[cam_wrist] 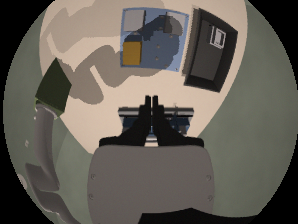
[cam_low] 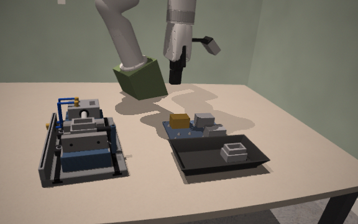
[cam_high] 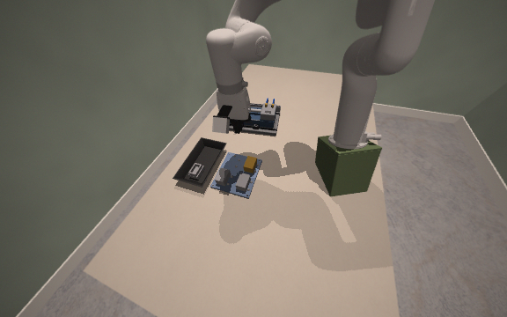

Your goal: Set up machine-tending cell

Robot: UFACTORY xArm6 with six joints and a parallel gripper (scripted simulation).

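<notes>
The brass blank is 50 mm behind my hand, 40 mm to the left of it and 170 mm below it. From my hand the other things lie so: vise (40 mm ahead, 250 mm to the right, 150 mm below).
</notes>
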